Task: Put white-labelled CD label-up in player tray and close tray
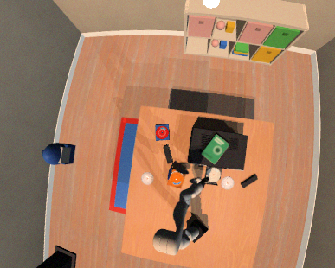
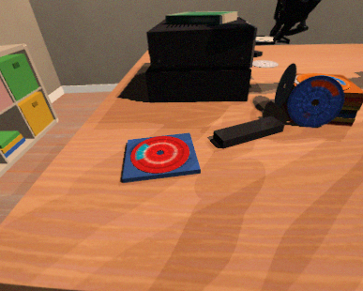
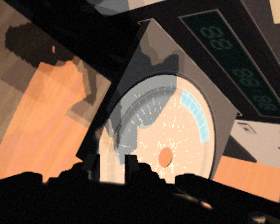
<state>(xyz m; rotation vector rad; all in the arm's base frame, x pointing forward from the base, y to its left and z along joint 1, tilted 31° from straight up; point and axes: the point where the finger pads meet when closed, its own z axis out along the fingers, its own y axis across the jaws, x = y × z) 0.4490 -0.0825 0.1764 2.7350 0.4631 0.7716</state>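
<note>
Right now my hand is 30 mm short of the cd, 60 mm to the left of it and 30 mm above it. Also, from my hand: green book: 240 mm ahead, 20 mm to the right, 50 mm above.
</note>
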